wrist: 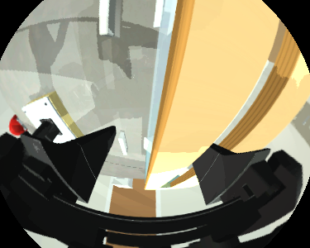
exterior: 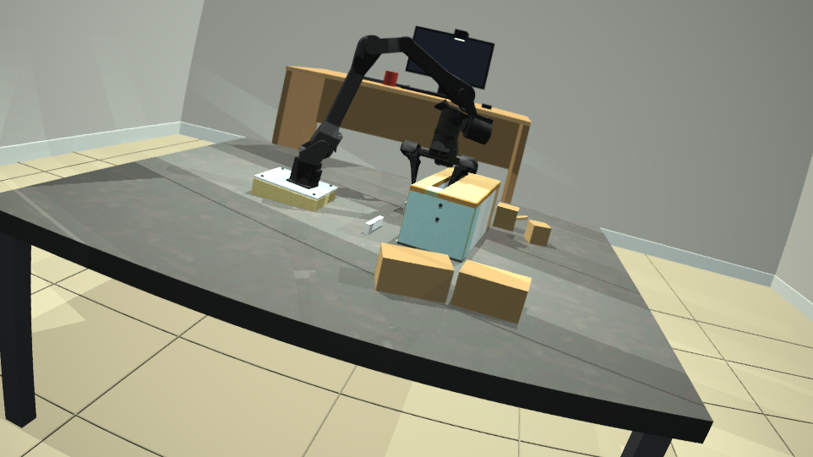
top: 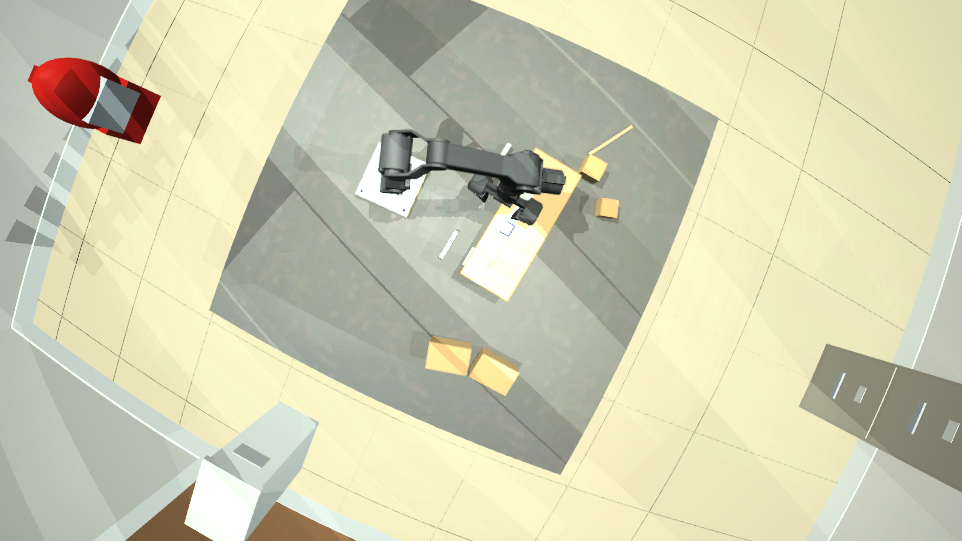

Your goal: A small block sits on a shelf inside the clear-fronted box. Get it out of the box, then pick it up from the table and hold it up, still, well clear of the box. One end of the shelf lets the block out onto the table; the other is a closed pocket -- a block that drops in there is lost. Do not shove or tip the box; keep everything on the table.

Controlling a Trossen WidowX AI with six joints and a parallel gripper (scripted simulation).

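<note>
The blue block lies 50 mm ahead of my gripper tip and 30 mm to the right of it. The rest, counted from my gripper tip: clear-fronted box 30 mm below, 30 mm ahead, 10 mm to the right.
</note>
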